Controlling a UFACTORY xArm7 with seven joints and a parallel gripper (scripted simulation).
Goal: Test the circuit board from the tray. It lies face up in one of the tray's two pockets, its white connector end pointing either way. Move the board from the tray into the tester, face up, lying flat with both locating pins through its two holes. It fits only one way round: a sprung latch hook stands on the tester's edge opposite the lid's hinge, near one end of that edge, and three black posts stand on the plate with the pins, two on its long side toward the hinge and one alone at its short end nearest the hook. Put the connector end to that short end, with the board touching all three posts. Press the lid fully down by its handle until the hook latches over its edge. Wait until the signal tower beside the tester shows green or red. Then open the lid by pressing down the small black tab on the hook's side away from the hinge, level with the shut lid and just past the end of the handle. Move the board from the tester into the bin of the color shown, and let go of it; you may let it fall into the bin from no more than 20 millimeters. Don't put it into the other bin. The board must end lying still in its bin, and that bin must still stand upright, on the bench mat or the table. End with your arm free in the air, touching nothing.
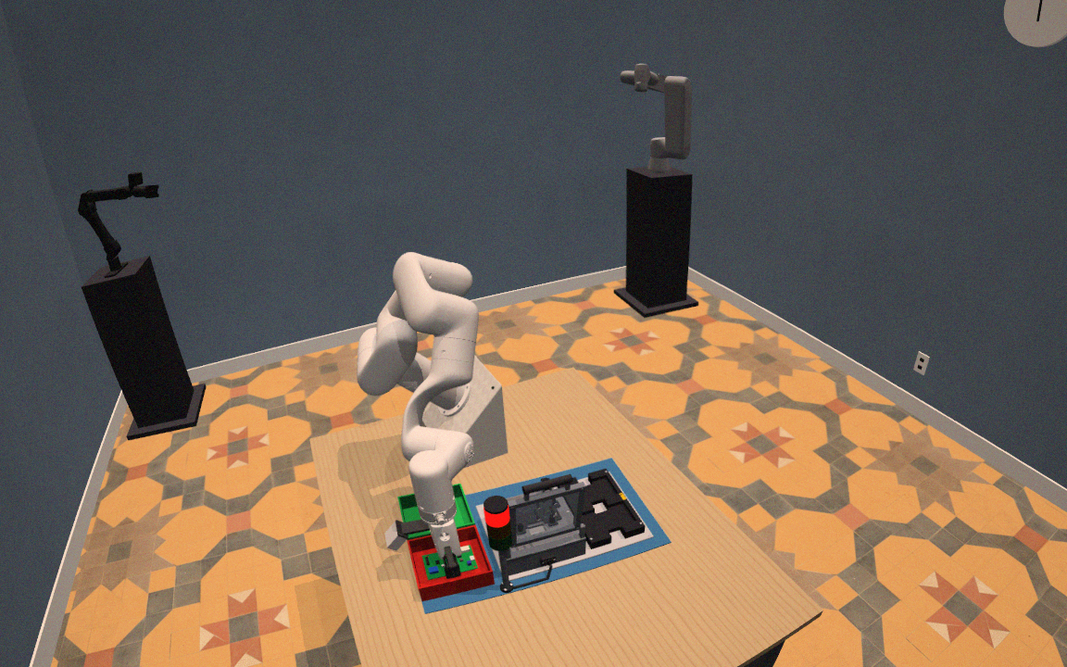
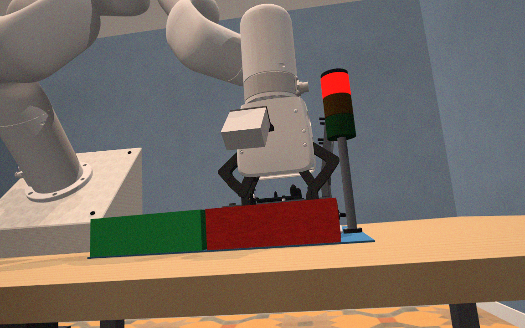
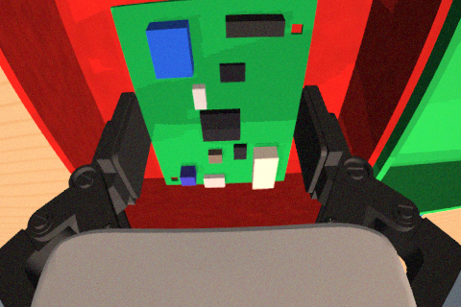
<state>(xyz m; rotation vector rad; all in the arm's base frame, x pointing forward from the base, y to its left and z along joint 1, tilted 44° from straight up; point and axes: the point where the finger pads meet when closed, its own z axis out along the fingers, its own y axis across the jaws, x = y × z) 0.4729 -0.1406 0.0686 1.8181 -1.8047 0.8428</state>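
Right now my hand is 20 mm above the red bin. Also, from my hand: tester plate 30 mm behind, 210 mm to the left, 40 mm above; then green bin 150 mm behind, 10 mm to the left, 20 mm below; then green circuit board 10 mm below.
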